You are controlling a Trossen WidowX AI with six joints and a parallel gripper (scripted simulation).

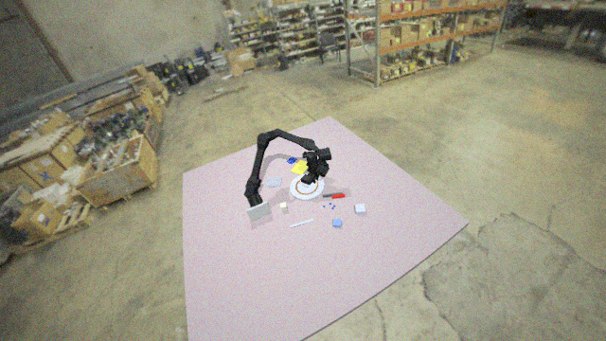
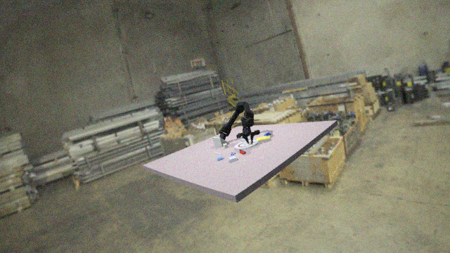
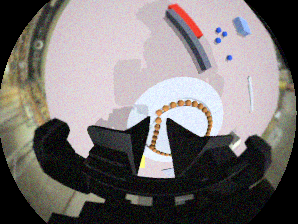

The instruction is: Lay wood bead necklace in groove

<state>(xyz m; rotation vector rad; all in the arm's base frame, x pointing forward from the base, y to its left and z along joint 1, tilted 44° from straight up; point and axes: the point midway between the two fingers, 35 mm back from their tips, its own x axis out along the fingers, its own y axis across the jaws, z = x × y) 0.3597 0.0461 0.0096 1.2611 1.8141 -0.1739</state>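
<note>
My gripper tip is now 30 mm past the yellow sheet, 180 mm to the right of it and 10 mm above it. Round my gripper tip: cream cube 220 mm behind, 100 mm to the right; then red-handled tool 60 mm ahead, 140 mm to the right, 10 mm below; then grey plate 230 mm behind, 140 mm to the left, 10 mm below.
</note>
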